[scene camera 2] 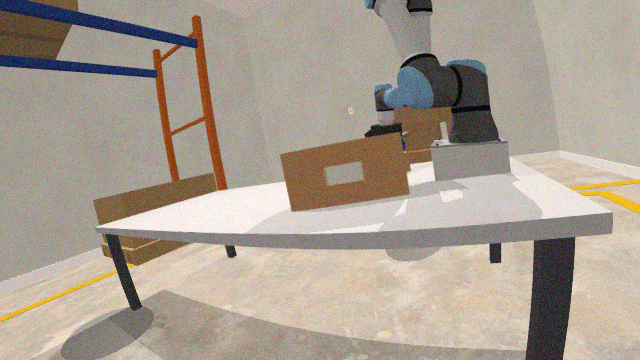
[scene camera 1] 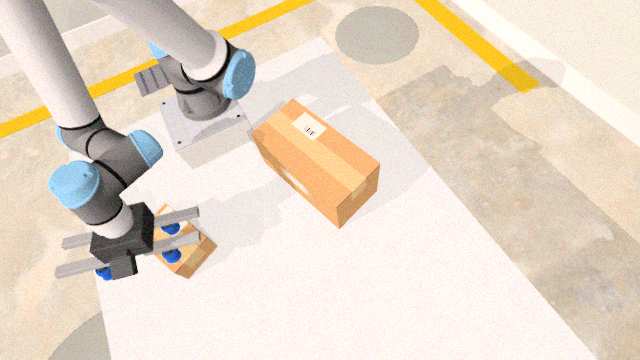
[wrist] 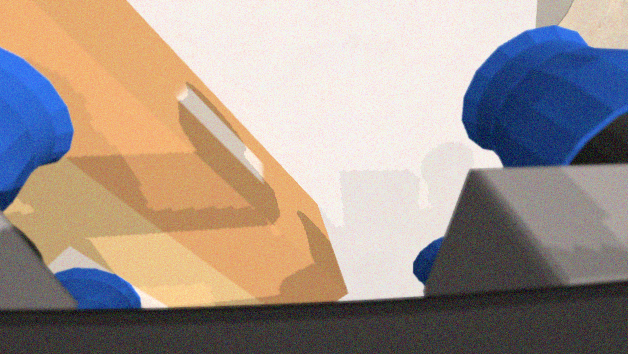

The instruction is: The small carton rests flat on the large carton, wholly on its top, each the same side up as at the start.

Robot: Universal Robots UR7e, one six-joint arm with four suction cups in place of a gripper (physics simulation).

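Places are measured from the arm's base along level axes (x back, y left, z down), in metres.
Where they show: hand, tool point: [wrist: 277,202]; arm's base, link origin: [scene camera 2: 473,140] [scene camera 1: 206,101].
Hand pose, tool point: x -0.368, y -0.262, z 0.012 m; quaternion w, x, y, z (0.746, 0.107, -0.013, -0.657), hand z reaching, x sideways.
Note:
Things, the pixels of their centre, and the offset from my tool point. Level surfaces: height alone.
- small carton, body centre: [wrist: 141,206] [scene camera 1: 176,240] dx +0.013, dy +0.064, dz +0.044 m
- white table, surface height: dz +0.082 m
- large carton, body centre: [scene camera 1: 315,163] [scene camera 2: 347,170] dx +0.038, dy +0.472, dz +0.006 m
The small carton [scene camera 1: 193,253] [wrist: 197,228] lies flat on the white table [scene camera 1: 358,277] [scene camera 2: 313,223] near its left edge. My suction gripper [scene camera 1: 129,246] [scene camera 2: 384,131] sits on it off-centre. Two of its blue cups press on the carton's top, and the other two hang past the carton over the table edge. In the wrist view one blue cup [wrist: 540,88] is over bare table. The large carton [scene camera 1: 313,156] [scene camera 2: 344,172] stands on the table's middle with its white label upward, well apart from the small one. In scene camera 2 the large carton hides the small one.
The arm's grey base block [scene camera 1: 201,134] [scene camera 2: 469,158] stands on the table behind the large carton. An orange and blue shelf rack [scene camera 2: 206,98] and a flat brown carton [scene camera 2: 147,196] stand on the floor beyond the table.

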